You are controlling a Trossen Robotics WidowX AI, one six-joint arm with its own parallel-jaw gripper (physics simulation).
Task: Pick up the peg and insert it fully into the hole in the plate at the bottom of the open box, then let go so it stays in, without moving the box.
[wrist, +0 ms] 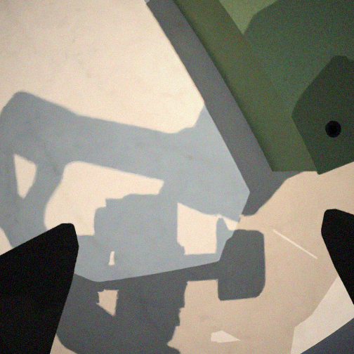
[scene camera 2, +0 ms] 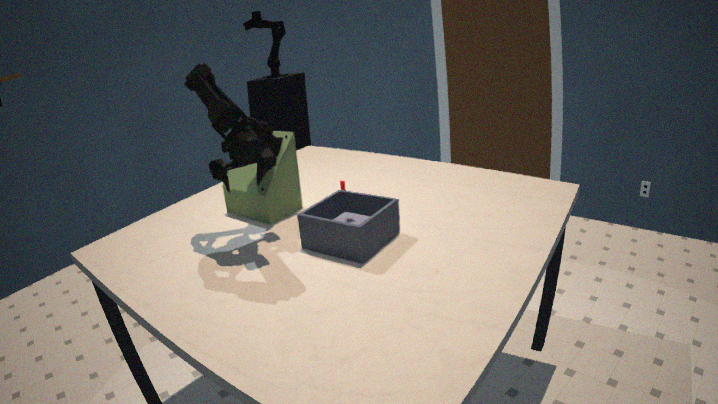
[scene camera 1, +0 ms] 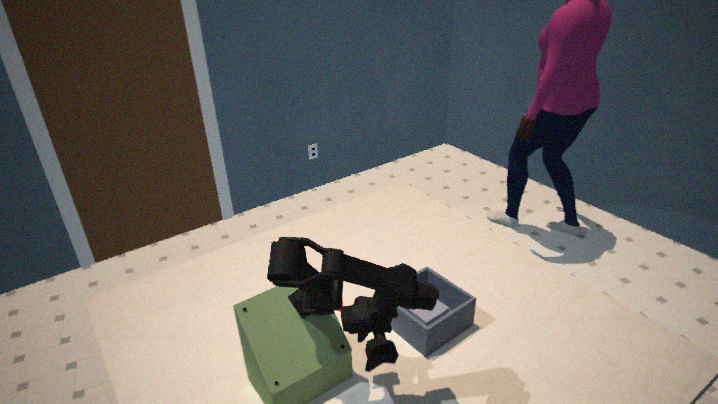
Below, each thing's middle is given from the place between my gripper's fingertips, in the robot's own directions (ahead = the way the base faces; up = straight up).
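I see the grey box [scene camera 1: 425,339], and it is 60 mm to the left of my hand, 300 mm ahead of it and 90 mm below it.
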